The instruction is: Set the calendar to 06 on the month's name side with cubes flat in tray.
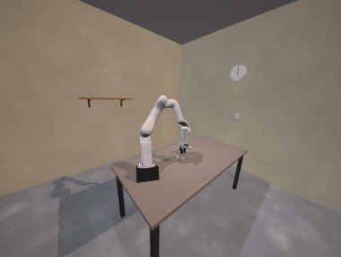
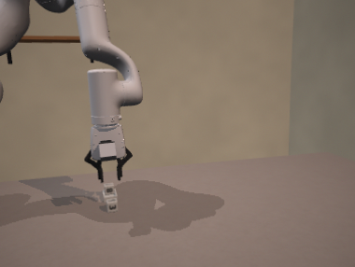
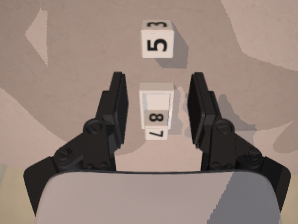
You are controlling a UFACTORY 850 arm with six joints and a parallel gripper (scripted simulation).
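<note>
Now: hand 2 cm past the white calendar tray, 11 cm to the right of it and 11 cm above it. From my hand the other things lie so: white number cube: 10 cm below.
</note>
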